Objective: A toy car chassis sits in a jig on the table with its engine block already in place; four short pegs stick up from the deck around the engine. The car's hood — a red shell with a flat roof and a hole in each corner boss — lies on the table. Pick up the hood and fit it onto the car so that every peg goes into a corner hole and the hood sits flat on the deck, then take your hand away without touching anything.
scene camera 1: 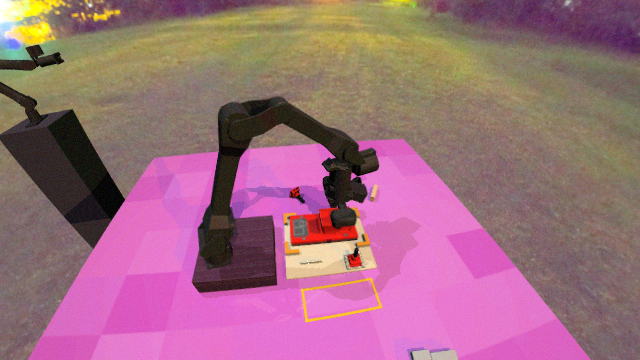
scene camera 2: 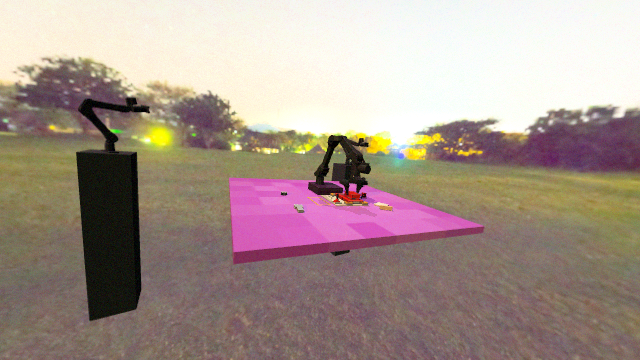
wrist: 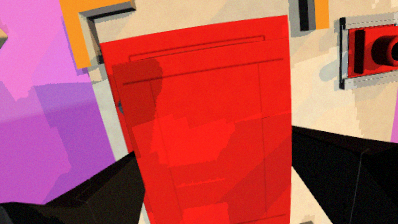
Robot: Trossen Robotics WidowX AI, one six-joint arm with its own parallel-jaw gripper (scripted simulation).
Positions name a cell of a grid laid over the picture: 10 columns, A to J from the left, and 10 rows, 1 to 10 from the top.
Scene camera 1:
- my gripper: F7
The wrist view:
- my gripper: F7
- red hood: F6
